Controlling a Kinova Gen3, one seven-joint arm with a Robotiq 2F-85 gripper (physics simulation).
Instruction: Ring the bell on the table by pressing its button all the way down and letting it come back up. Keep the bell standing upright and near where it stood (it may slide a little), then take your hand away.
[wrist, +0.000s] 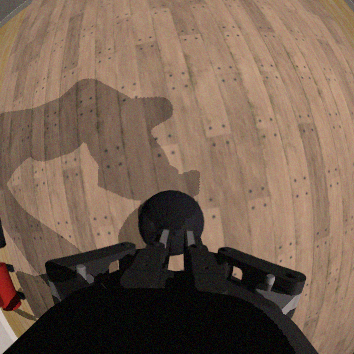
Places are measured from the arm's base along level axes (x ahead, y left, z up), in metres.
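Pixels of known places: gripper, fingertip midpoint: (176, 240).
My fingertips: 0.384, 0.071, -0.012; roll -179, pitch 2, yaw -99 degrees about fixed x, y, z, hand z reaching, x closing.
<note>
Behind a point stands the place of what it marks, as x, y, z.
The bell (171, 212) @[0.404, 0.078, -0.050] is a round black dome standing on the wooden table top (280, 165) @[0.443, -0.078, -0.092], low in the middle of the wrist view. Its rim looks round and level, as seen from above. The button cannot be told apart from the dark dome. My gripper (176, 240) @[0.384, 0.072, -0.012] is almost fully shut, with a narrow gap between its fingertips, and I see nothing held in it. The fingertips are over the near part of the bell and hide some of it. Whether they touch it cannot be told.
A red object (7, 287) lies at the lower left edge, with part of a black object (1, 235) above it. The arm's shadow falls across the left and middle of the table top.
</note>
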